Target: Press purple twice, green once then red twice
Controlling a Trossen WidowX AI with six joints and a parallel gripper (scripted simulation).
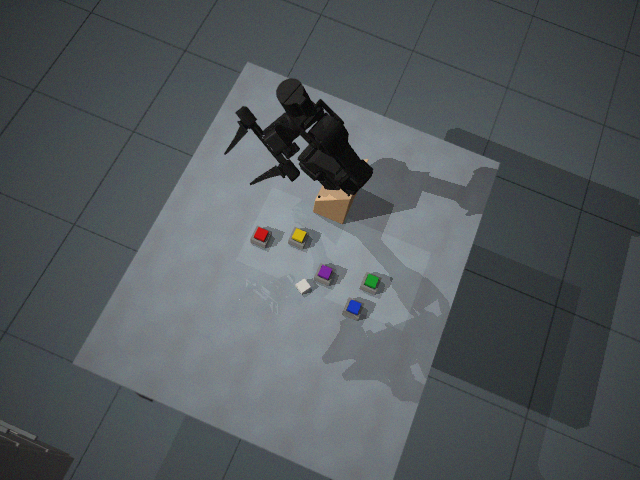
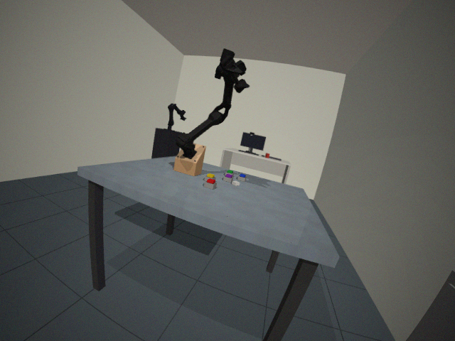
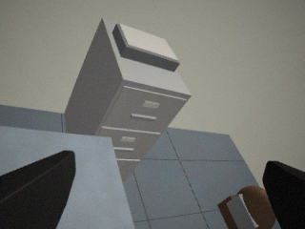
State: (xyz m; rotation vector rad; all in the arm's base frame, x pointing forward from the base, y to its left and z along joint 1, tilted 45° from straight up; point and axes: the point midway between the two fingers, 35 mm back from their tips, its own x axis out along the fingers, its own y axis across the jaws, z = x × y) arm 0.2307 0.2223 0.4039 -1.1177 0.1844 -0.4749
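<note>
The purple button is 490 mm below my gripper tip, 240 mm to the left of it and 60 mm behind it. The rest, counted from my gripper tip: small white block (510 mm below, 200 mm to the left); red button (490 mm below, 70 mm behind, 20 mm to the left); yellow button (490 mm below, 130 mm behind, 120 mm to the left).
</note>
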